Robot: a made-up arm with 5 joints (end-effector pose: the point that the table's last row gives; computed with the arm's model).
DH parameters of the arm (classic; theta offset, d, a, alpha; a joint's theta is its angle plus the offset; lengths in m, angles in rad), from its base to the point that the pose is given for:
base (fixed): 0 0.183 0 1.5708
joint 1: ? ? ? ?
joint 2: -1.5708 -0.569 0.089 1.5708
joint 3: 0.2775 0 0.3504 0
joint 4: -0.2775 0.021 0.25 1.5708
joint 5: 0 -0.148 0.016 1.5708
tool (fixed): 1.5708 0.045 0 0
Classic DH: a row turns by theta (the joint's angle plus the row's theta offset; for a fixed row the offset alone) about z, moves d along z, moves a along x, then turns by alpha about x.
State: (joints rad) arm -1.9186 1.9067 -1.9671 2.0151 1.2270
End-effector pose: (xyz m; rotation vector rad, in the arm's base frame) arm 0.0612 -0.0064 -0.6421 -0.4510 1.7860 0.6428
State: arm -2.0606 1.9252 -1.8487 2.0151 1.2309
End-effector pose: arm -0.0265 0.0065 -0.6235 -0.4111 1.7981 0.6879
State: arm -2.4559 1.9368 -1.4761 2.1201 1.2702
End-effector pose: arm -0.2334 0.0114 -0.4765 -0.2193 1.7112 0.6859
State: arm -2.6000 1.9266 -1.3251 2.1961 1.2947
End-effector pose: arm -0.2943 -0.0013 -0.3938 -0.1351 1.6390 0.6303
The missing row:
joint 1: 1.5708 0.098 0.013 -1.5708
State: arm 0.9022 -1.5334 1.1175 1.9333 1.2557
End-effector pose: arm 0.0787 -0.0698 0.5597 1.4209 0.3645 -2.6245
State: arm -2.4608 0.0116 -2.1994 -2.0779 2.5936
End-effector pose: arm -0.5997 0.1764 -0.2282 -0.0811 -0.2802 -1.1982
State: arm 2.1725 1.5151 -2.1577 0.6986 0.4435
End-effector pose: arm -0.8051 -0.0942 1.0473 -1.0905 -0.6668 -0.3526
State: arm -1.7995 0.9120 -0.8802 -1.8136 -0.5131
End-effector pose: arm -0.0275 -0.2144 -0.8432 -2.0084 -0.7680 -2.1601
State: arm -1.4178 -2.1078 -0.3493 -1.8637 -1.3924
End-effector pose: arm -0.2260 0.1207 -0.7117 0.0315 -0.8195 -0.4632
